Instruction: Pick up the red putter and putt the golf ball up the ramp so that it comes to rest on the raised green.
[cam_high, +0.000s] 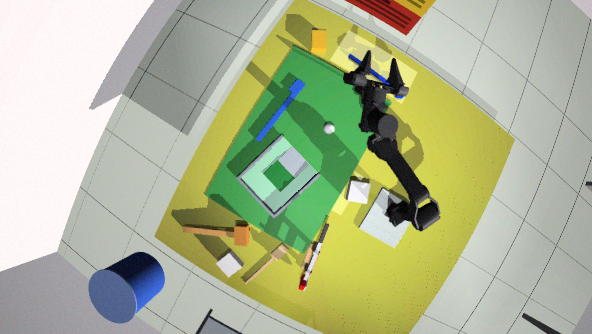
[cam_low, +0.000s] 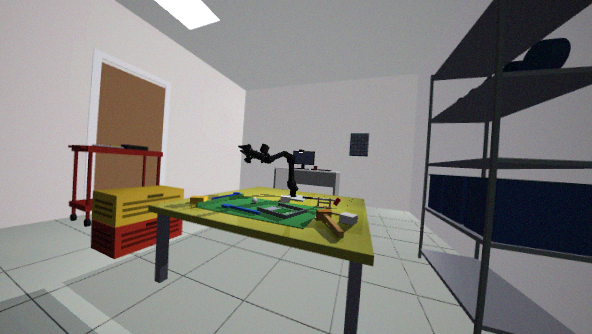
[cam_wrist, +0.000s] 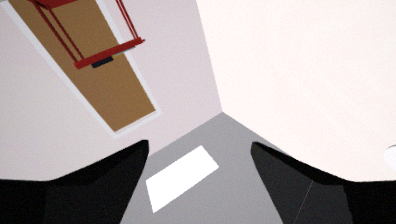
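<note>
Now: gripper tip 20 cm past the red putter, 65 cm to the right of it and 36 cm above it. The rest, counted from my gripper tip: orange block (23 cm ahead, 13 cm to the right, 39 cm below); then blue putter (6 cm behind, 14 cm to the right, 40 cm below); then white golf ball (1 cm ahead, 18 cm to the left, 39 cm below).
</note>
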